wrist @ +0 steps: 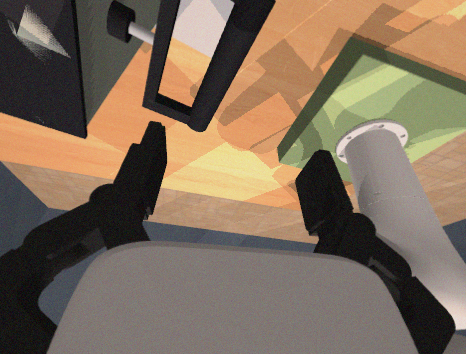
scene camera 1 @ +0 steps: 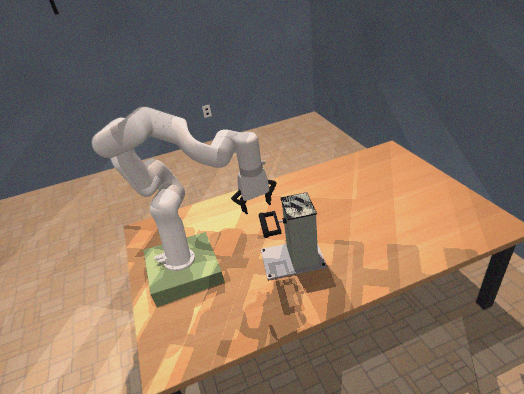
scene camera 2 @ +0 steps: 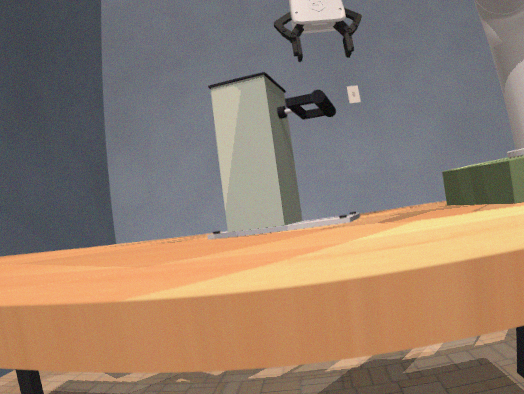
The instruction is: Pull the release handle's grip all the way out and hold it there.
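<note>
The release handle's black rectangular grip [scene camera 1: 263, 225] [scene camera 2: 326, 103] [wrist: 227, 65] sticks out sideways from near the top of a tall grey-green post [scene camera 1: 302, 242] [scene camera 2: 247, 155]. A short light rod [scene camera 2: 288, 111] [wrist: 141, 33] joins them; a small gap shows between grip and post. My gripper [scene camera 1: 257, 207] [scene camera 2: 324, 58] [wrist: 239, 154] is open and empty, pointing down. In scene camera 2 it hangs above the grip, apart from it. In the wrist view the grip lies beyond the left finger, towards the top of the view.
The post stands on a light base plate [scene camera 1: 272, 257] [scene camera 2: 325, 222] with dark bolts, on the wooden table [scene camera 1: 400, 200] [scene camera 2: 250, 325]. The post's dark flat top [wrist: 40, 95] is left of the grip in the wrist view. The arm stands on a green block [scene camera 1: 187, 290] [scene camera 2: 477, 182] [wrist: 380, 90].
</note>
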